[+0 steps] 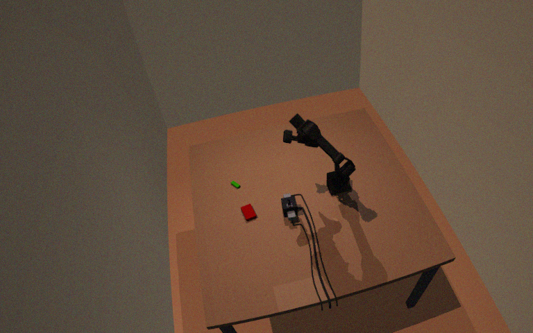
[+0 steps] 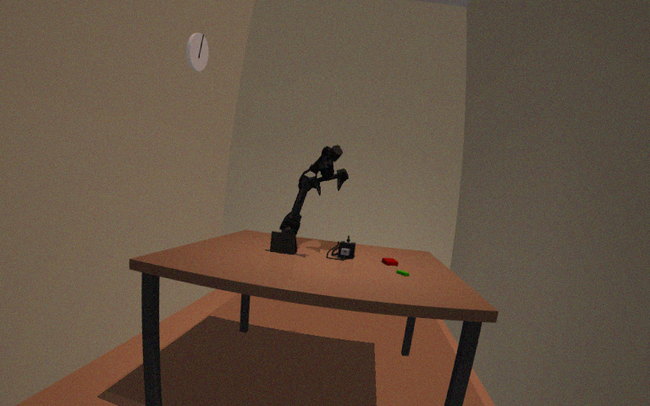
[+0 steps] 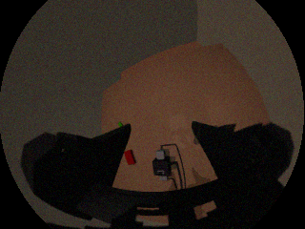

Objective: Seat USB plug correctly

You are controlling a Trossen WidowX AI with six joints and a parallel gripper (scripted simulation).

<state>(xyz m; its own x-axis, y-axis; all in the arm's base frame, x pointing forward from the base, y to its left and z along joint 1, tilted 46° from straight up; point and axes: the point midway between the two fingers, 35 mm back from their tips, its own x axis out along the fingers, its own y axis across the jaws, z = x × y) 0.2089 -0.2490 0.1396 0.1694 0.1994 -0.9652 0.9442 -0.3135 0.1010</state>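
Right now the USB plug is 10 cm ahead of my gripper tip, 20 cm to the left of it and 23 cm below it. The rest, counted from my gripper tip: red block (33 cm ahead, 14 cm to the left, 31 cm below); then USB socket (10 cm ahead, 20 cm to the left, 25 cm below); then green block (37 cm ahead, 9 cm to the right, 31 cm below).
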